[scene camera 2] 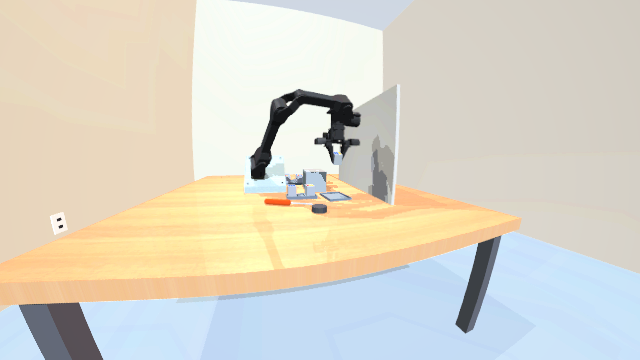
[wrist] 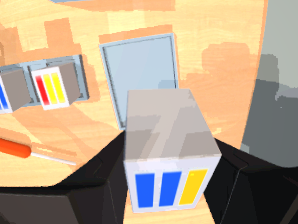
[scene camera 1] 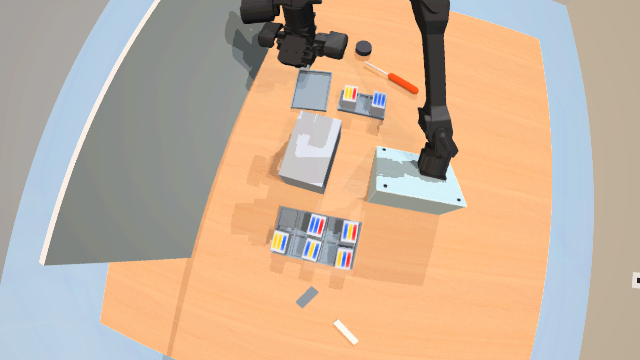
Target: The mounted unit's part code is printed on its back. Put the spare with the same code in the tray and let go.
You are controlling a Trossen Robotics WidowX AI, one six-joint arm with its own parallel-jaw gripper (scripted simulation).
Scene:
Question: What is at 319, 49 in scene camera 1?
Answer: My gripper.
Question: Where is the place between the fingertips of my gripper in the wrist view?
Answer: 158, 134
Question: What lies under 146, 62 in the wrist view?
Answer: A grey tray.

